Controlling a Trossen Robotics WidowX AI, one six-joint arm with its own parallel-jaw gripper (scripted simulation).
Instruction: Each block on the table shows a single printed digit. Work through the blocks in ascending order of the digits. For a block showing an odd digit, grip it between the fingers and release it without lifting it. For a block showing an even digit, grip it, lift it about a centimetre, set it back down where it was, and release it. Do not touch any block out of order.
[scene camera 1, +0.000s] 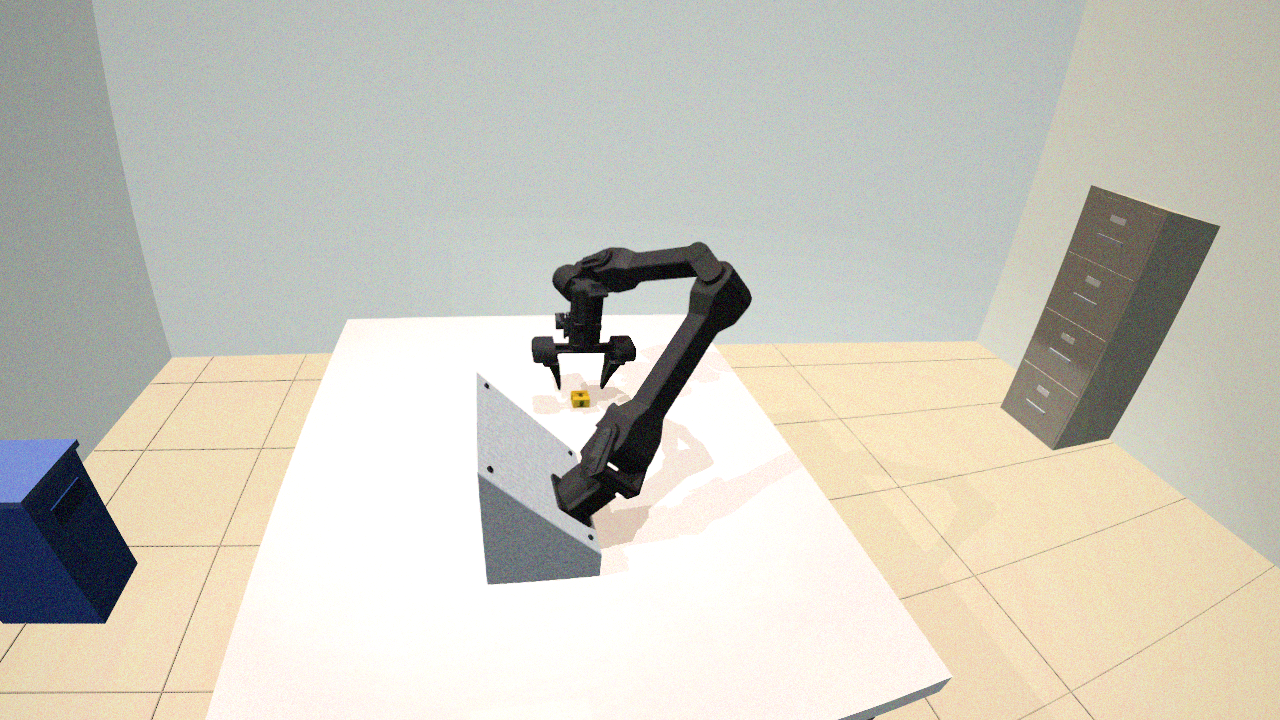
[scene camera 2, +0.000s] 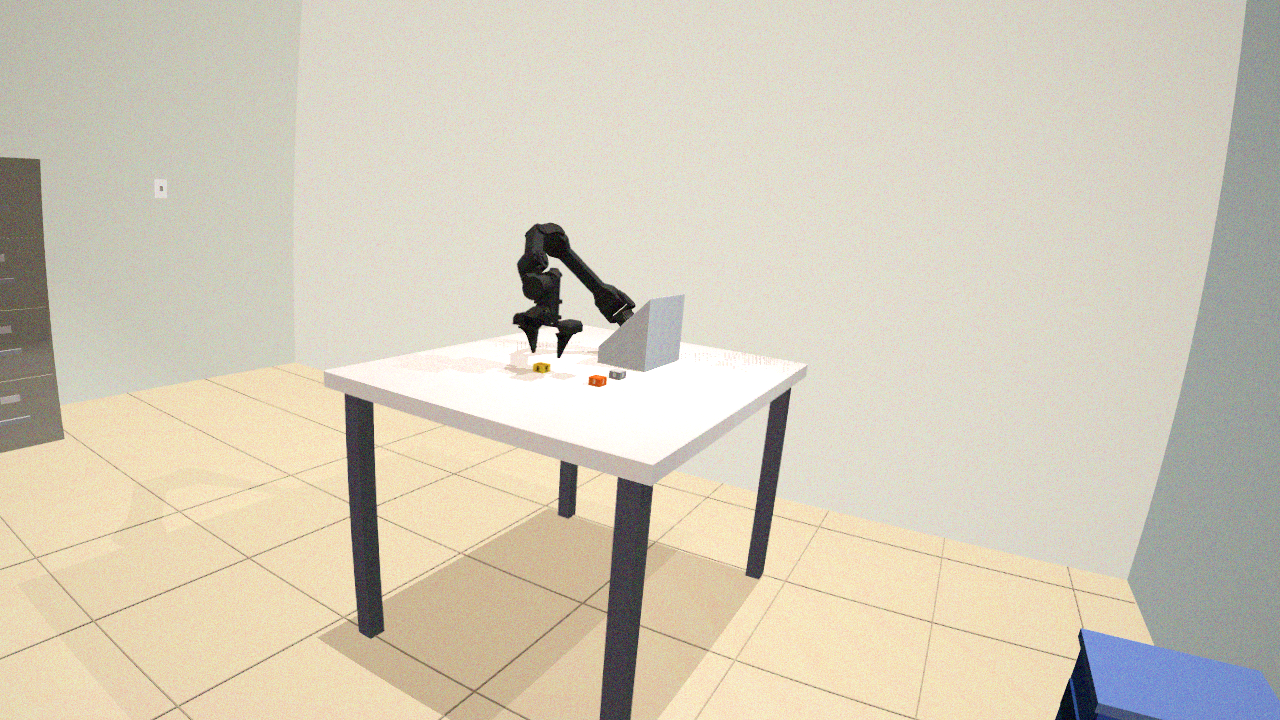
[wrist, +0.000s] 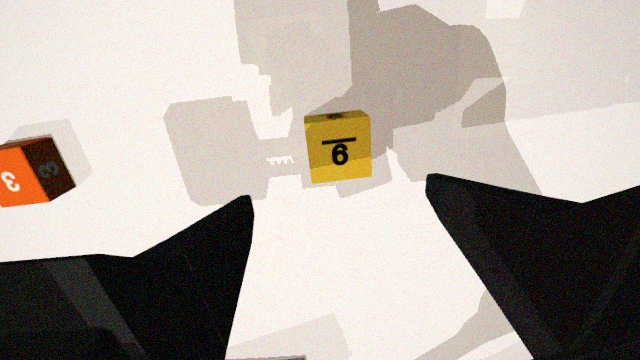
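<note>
Open and holding nothing, the gripper (scene camera 1: 580, 388) is also visible in scene camera 2 (scene camera 2: 546, 355), and the wrist view (wrist: 340, 194) shows the gripper too.
</note>
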